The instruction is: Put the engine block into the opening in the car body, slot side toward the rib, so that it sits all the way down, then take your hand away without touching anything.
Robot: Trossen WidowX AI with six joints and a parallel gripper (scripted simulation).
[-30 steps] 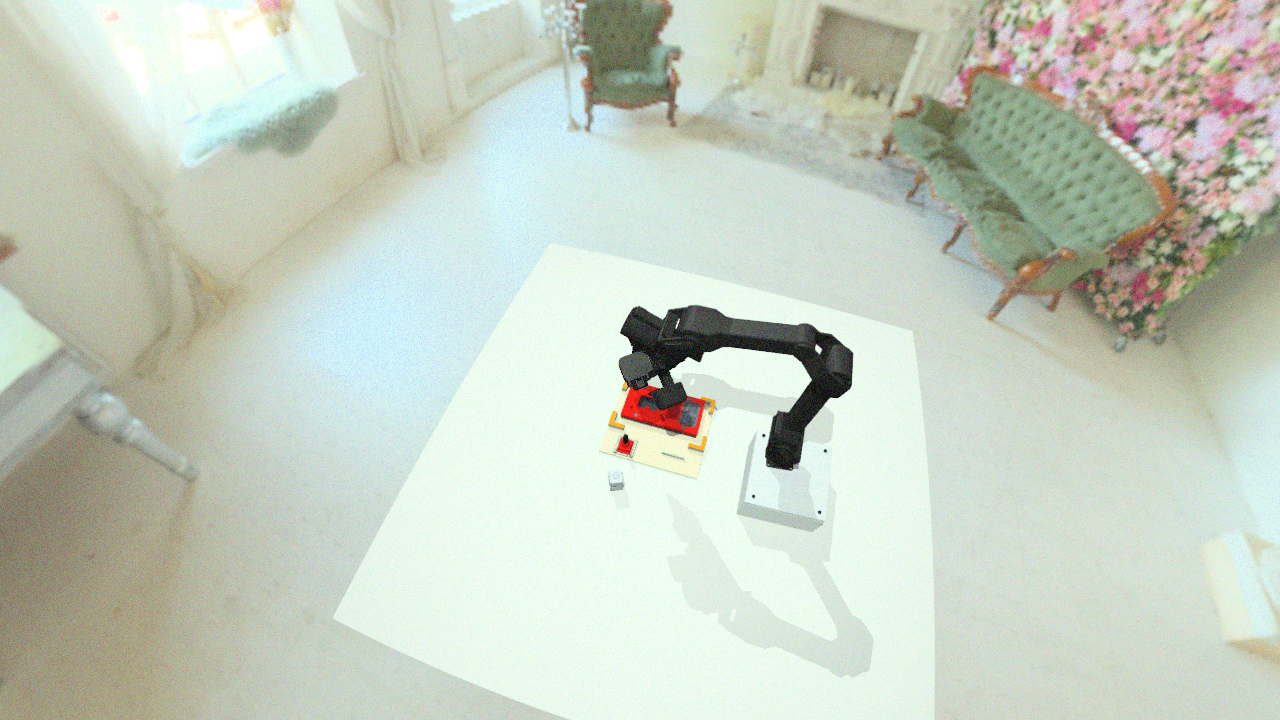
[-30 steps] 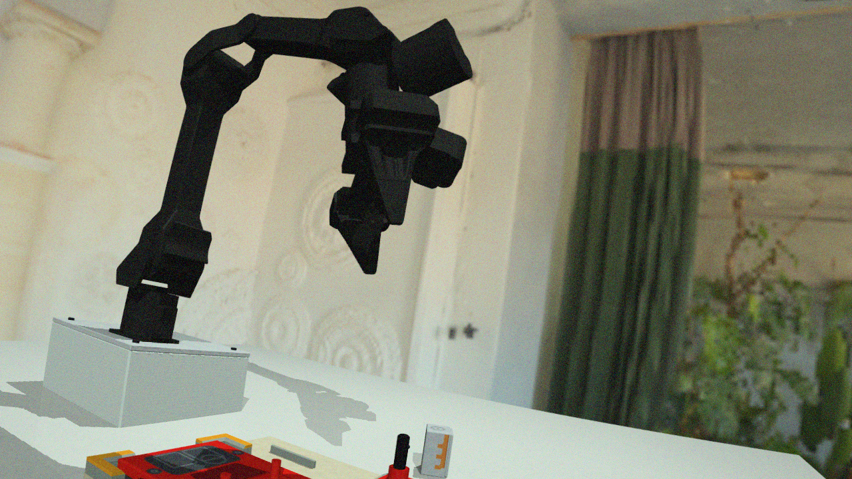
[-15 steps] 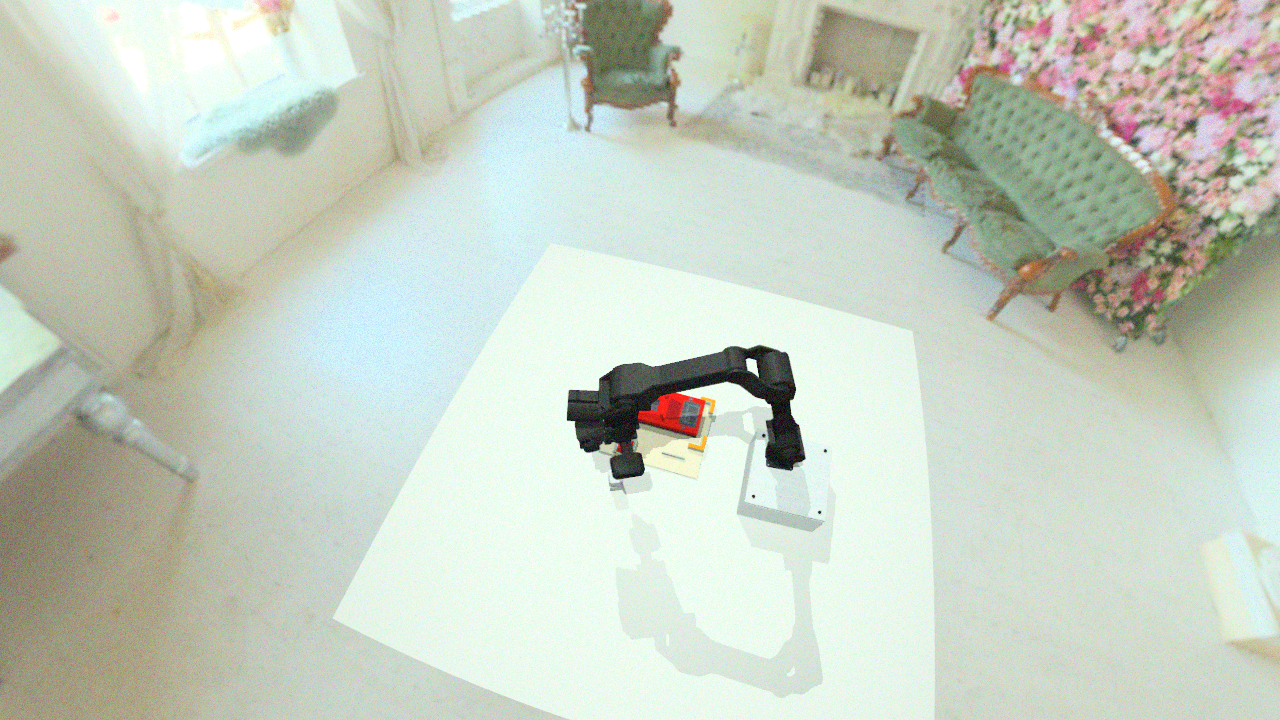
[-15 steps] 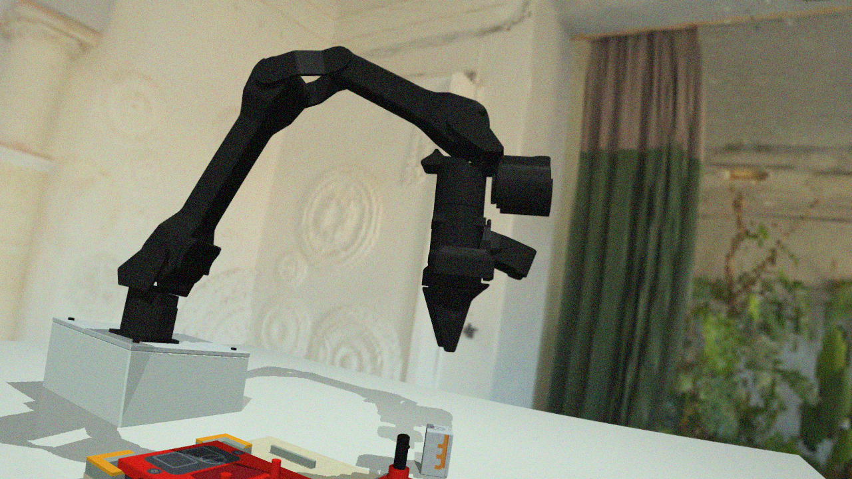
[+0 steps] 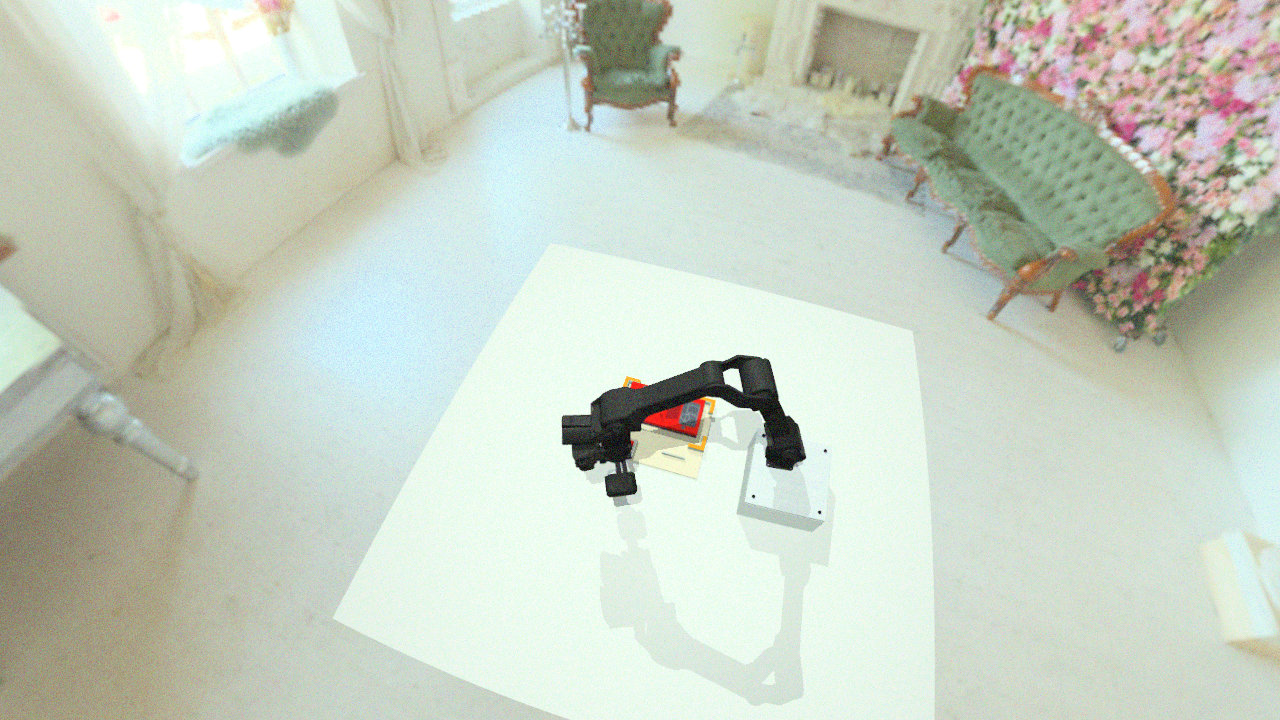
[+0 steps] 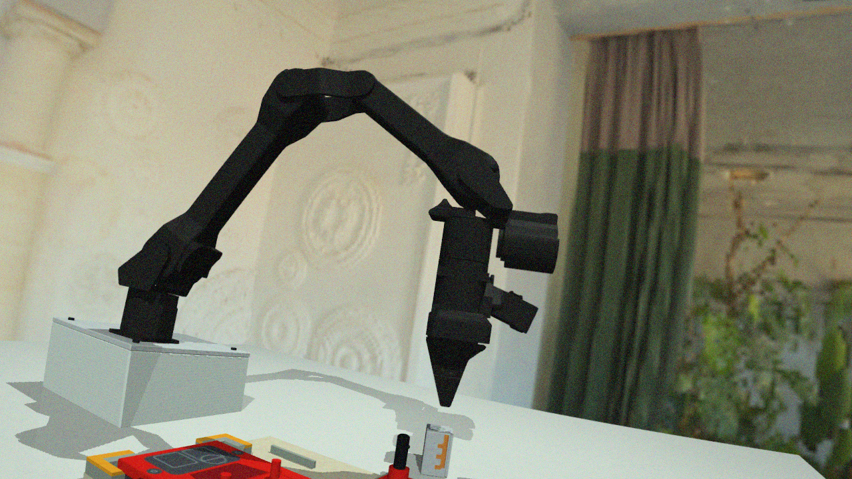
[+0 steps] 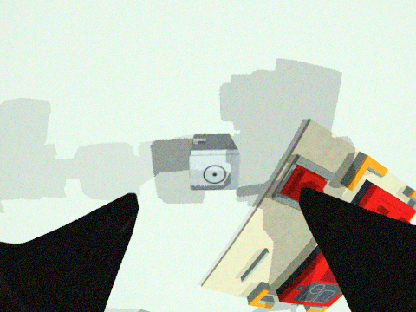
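My gripper tip is now 6 cm above the grey engine block and 1 cm to the right of it. The rest, counted from my gripper tip: clamp cradle 19 cm to the right, 7 cm below, 7 cm behind.
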